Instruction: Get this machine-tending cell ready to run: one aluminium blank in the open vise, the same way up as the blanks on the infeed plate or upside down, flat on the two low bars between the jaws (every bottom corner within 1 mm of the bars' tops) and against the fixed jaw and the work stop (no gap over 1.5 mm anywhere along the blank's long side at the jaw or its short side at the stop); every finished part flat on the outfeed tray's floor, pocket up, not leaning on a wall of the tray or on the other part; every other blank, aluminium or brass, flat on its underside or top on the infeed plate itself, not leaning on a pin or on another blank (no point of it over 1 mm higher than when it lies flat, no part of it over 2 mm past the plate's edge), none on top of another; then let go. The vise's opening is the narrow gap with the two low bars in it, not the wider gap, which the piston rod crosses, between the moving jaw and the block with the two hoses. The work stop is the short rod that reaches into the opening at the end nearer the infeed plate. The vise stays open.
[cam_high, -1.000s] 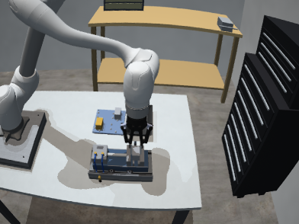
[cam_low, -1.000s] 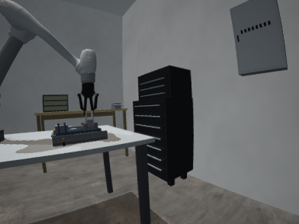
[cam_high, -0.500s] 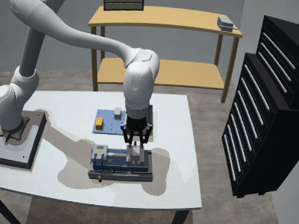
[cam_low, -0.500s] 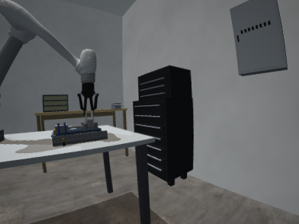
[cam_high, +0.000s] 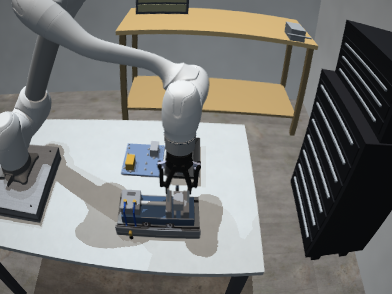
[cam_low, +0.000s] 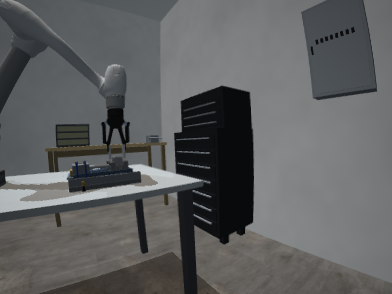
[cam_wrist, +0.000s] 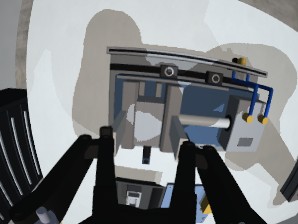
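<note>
Now: hand 40 mm above the aluminium blank. The rest, counted from my hand: hose block (170 mm behind, 60 mm below, 10 mm to the right); vise (100 mm below, 70 mm behind, 10 mm to the right); work stop (50 mm to the left, 50 mm below, 10 mm behind).
</note>
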